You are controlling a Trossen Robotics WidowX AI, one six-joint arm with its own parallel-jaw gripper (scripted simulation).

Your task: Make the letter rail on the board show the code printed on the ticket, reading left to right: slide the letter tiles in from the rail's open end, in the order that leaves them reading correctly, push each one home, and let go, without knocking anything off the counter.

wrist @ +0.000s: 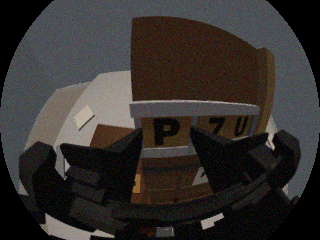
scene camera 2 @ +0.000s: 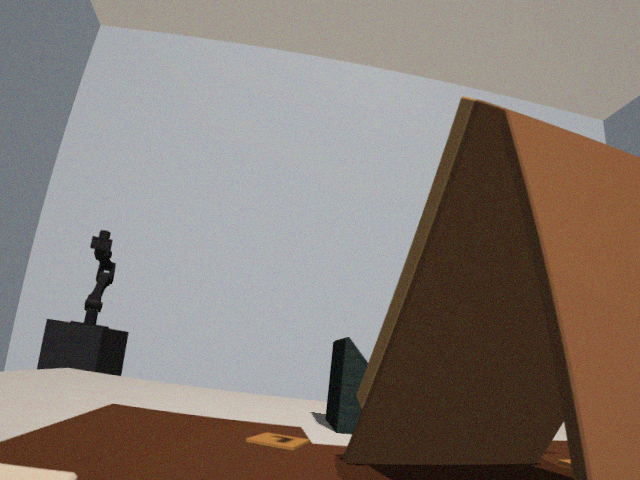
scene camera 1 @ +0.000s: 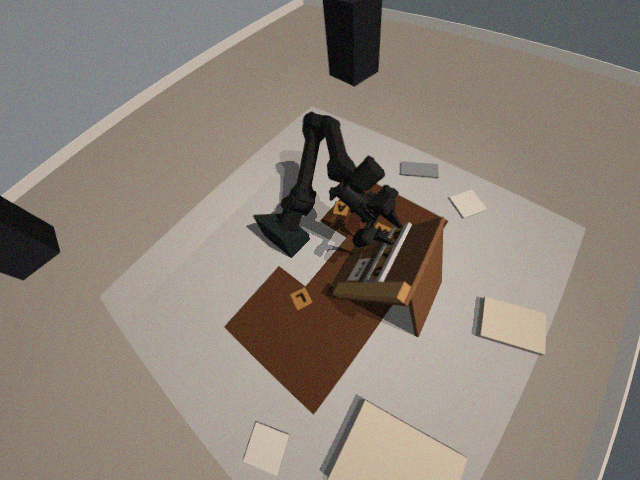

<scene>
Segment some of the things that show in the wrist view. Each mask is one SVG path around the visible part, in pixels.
My gripper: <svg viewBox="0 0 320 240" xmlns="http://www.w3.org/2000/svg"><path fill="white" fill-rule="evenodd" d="M301 147L297 137L287 131L275 133L272 143L276 148L272 151L265 144L268 132L235 141L191 127L191 143L213 195L184 203L131 203L143 149L141 128L103 149L60 144L64 159L71 165L65 180L56 171L57 155L52 145L36 141L19 157L19 179L40 211L81 231L93 233L97 229L115 235L112 239L93 235L89 240L267 240L299 201L297 195L289 201L283 187L295 176ZM139 229L172 227L173 236L148 237L148 233L140 233ZM223 213L224 219L215 221L213 227L205 229L201 227L201 220Z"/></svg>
A letter tile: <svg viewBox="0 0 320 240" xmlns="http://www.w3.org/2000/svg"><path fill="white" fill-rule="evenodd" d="M140 117L145 148L185 147L185 145L189 144L192 116Z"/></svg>
</scene>
